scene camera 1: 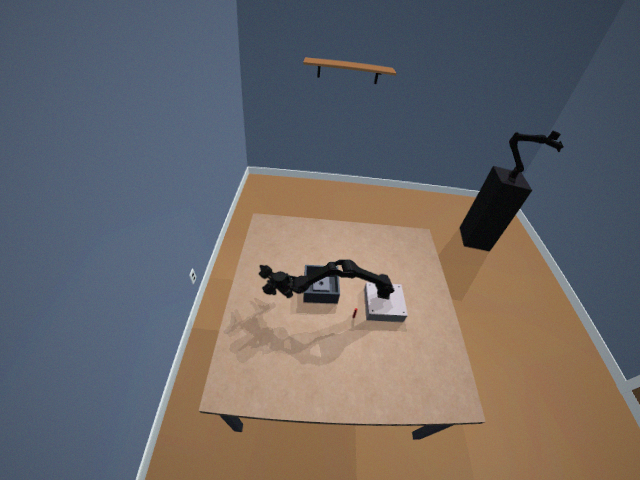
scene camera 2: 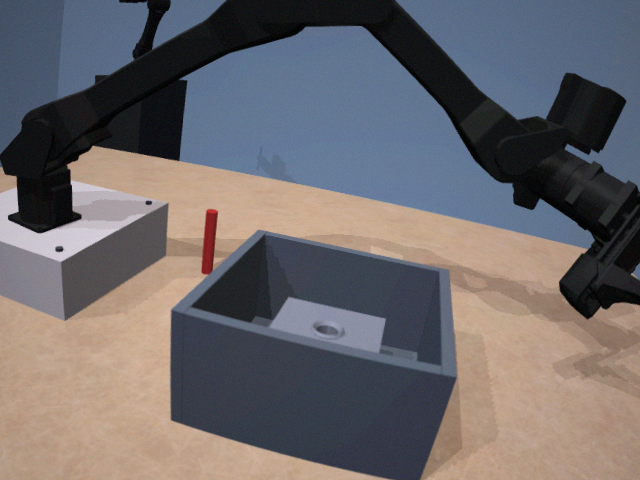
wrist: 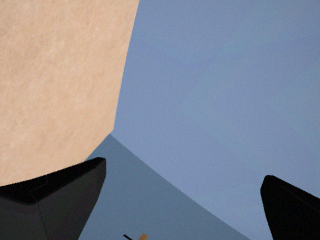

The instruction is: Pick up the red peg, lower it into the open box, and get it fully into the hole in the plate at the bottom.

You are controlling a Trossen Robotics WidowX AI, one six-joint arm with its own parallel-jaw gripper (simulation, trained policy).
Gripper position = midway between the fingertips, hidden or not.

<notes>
In view: the gripper (wrist: 188,178), a red peg (scene camera 2: 211,216), a grey box (scene camera 1: 333,295) and a light plate (scene camera 2: 353,329).
The wrist view does not show the red peg: it is out of frame. The wrist view does not show the grey box: it is out of frame.
</notes>
